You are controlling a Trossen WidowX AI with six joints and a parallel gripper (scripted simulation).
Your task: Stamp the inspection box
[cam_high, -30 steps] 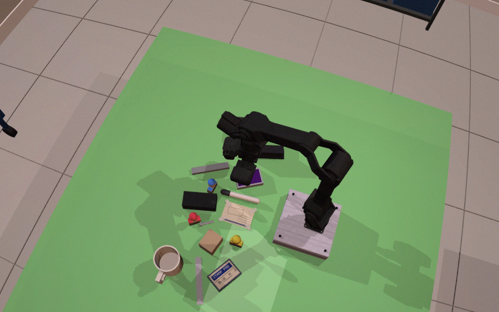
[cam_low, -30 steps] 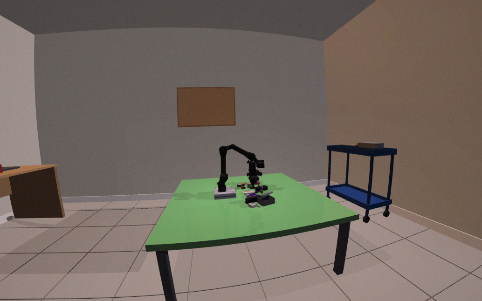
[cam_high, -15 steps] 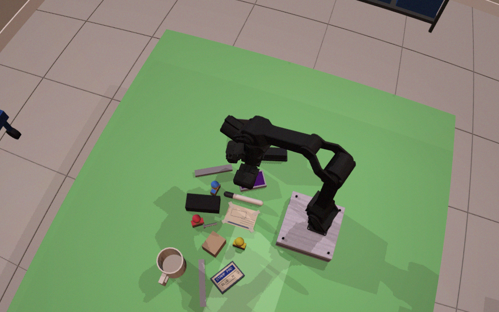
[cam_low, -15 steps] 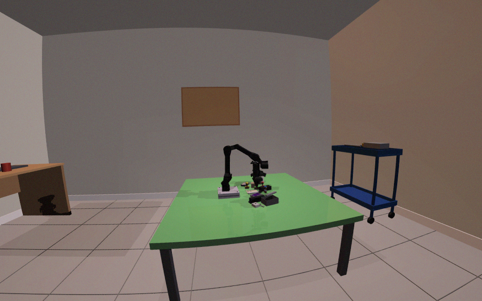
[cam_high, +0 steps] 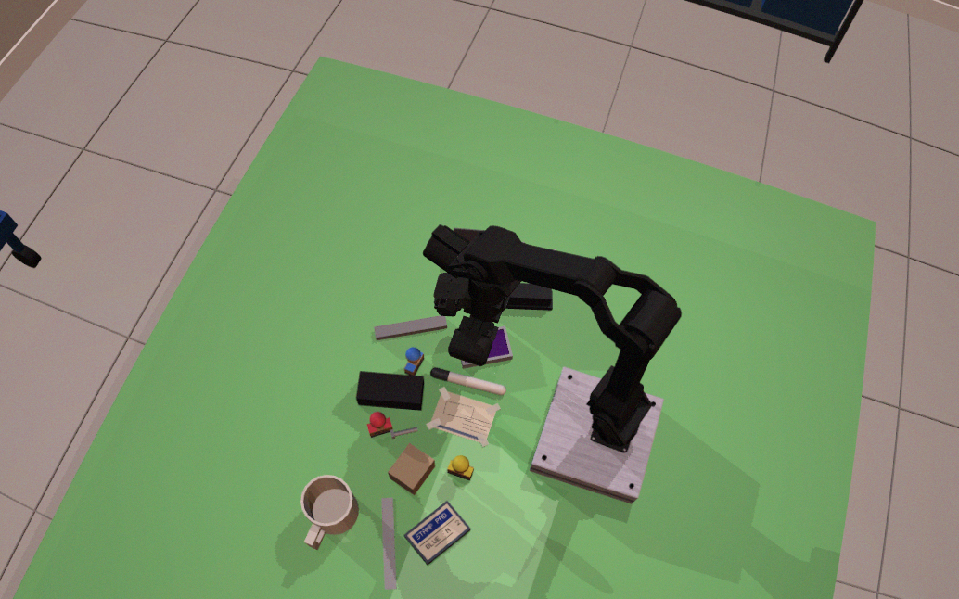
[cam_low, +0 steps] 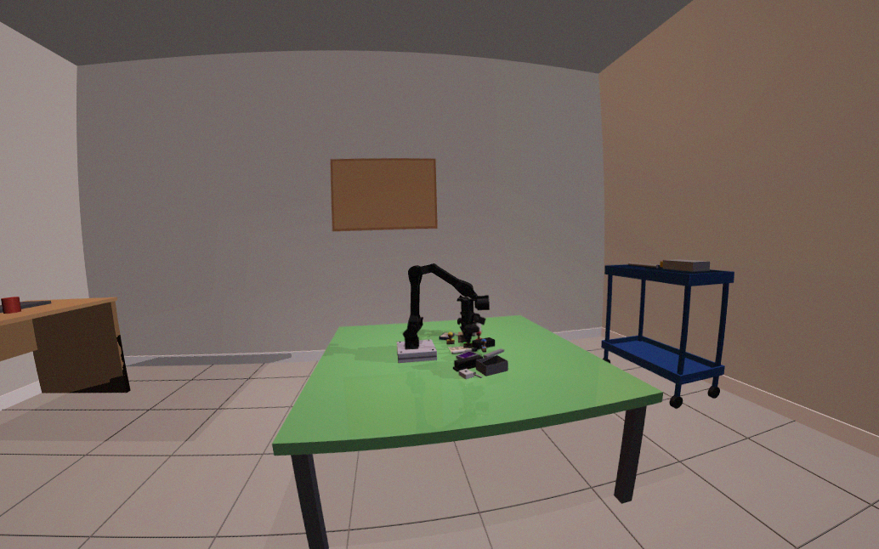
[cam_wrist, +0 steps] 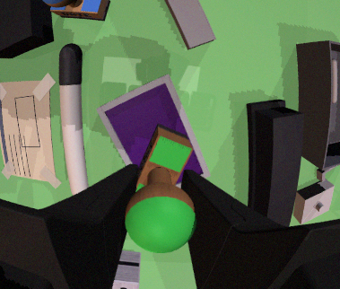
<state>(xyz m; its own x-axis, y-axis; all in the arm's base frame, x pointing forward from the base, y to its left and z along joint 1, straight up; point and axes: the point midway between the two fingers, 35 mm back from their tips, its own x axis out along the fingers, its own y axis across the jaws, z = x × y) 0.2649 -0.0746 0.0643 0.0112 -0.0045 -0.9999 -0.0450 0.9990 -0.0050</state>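
Now: gripper tip 70 mm above the purple ink pad and 10 mm past it. Round my gripper tip: long black block: 110 mm to the right, 60 mm below, 20 mm behind; green-knobbed PASS stamp: right at my gripper tip; marker: 70 mm to the left, 70 mm below, 10 mm ahead.
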